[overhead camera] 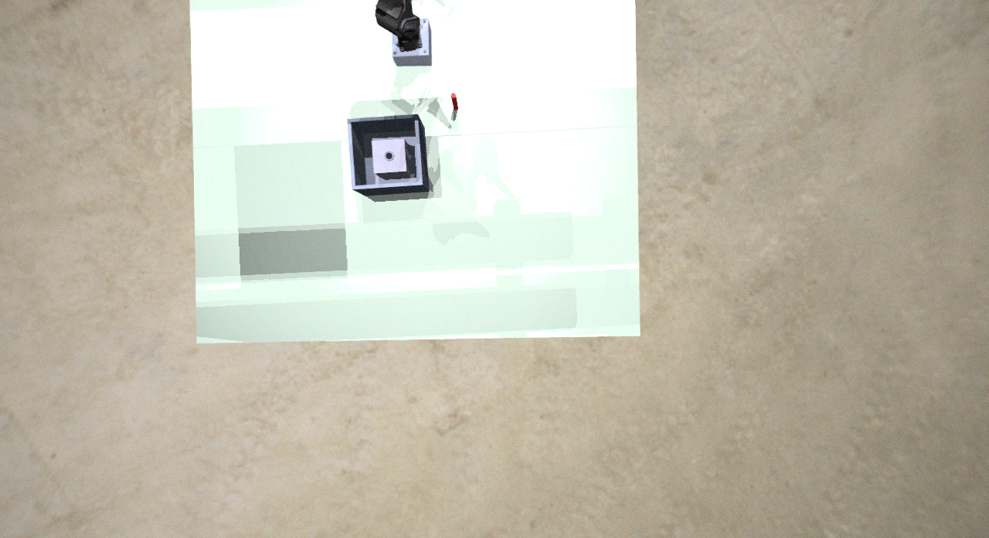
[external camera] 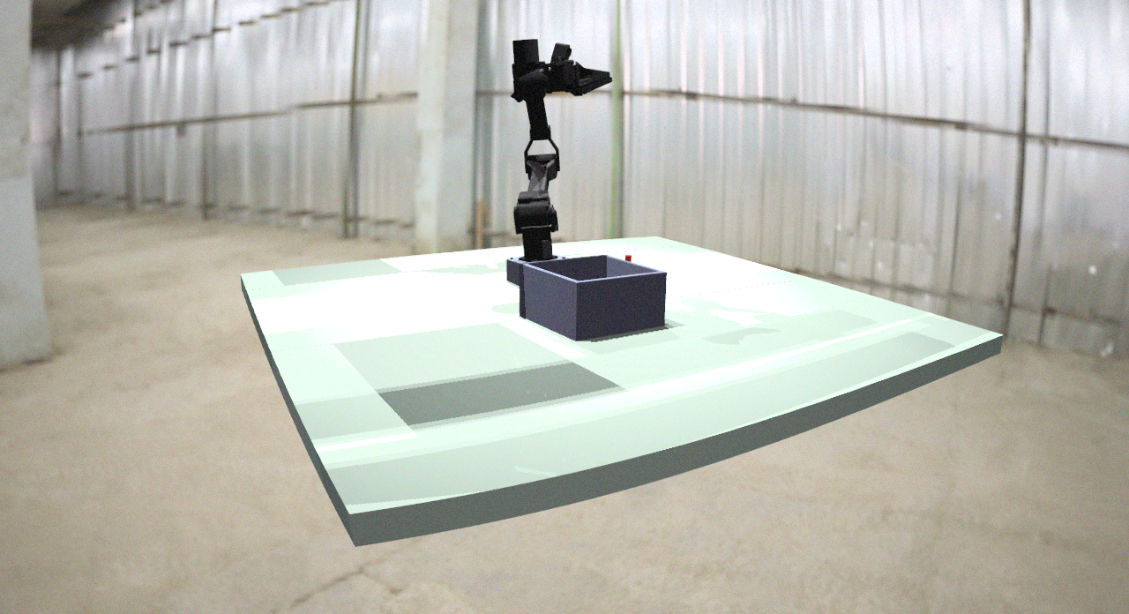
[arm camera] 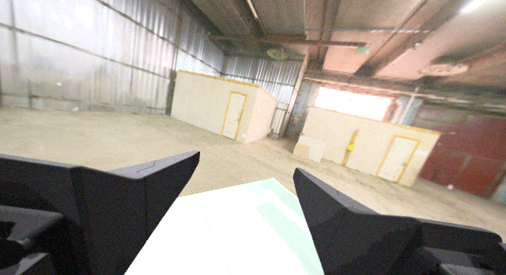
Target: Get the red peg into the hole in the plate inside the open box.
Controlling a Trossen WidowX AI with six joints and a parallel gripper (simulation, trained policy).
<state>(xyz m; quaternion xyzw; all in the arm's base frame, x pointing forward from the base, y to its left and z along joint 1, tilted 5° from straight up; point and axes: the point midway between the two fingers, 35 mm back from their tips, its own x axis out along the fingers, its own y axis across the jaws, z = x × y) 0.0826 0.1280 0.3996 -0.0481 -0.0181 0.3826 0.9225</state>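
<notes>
The red peg is 43 cm below my gripper tip, 10 cm ahead of it and 3 cm to the right of it. From my gripper tip the other things lie so: box: 44 cm below, 24 cm to the right, 22 cm ahead.
</notes>
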